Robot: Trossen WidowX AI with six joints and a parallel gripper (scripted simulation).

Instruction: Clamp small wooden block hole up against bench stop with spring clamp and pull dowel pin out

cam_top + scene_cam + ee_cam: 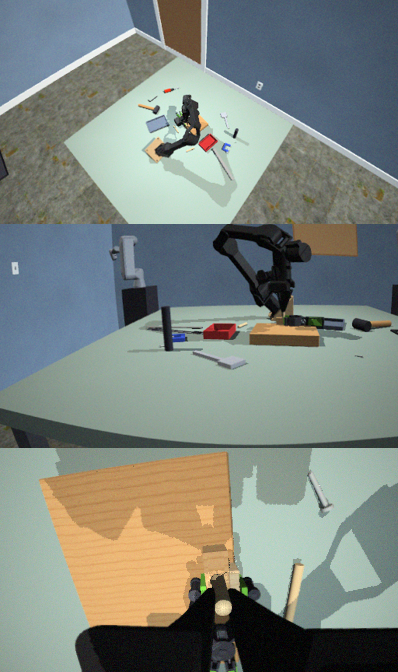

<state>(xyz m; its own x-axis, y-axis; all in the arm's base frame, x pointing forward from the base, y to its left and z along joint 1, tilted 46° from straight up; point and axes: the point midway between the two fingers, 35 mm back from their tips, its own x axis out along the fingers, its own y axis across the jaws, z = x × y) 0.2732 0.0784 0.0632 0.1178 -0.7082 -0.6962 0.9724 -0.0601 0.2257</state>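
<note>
Right now the dowel pin is 40 mm below my hand. Also, from my hand: wooden board: 90 mm below, 60 mm ahead; then screw: 110 mm behind, 100 mm below, 40 mm to the right; then small wooden block: 70 mm below.
</note>
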